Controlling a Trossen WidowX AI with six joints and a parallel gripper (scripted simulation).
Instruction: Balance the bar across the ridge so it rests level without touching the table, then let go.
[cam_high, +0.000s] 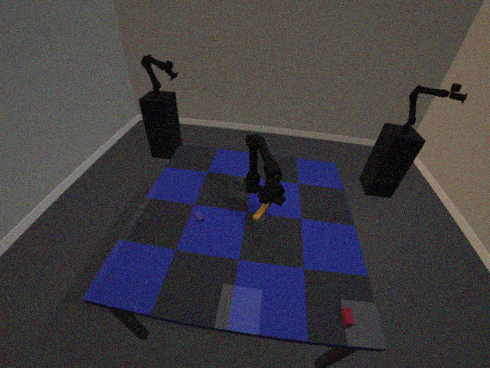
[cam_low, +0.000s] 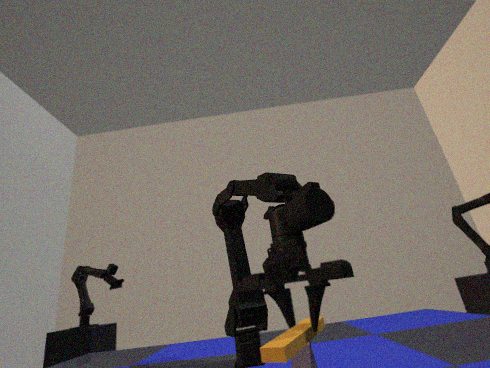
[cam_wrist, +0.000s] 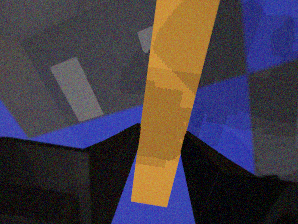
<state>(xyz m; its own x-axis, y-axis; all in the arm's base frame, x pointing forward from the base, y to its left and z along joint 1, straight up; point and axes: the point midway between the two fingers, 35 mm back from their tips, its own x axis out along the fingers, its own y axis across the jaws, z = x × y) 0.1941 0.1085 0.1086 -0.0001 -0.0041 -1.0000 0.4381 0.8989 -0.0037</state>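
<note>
The orange bar is 30 mm ahead of my gripper tip and 10 mm to the right of it. Also, from my gripper tip: purple block 100 mm ahead, 380 mm to the right, 70 mm below; then red block 550 mm ahead, 390 mm to the left, 60 mm below.
</note>
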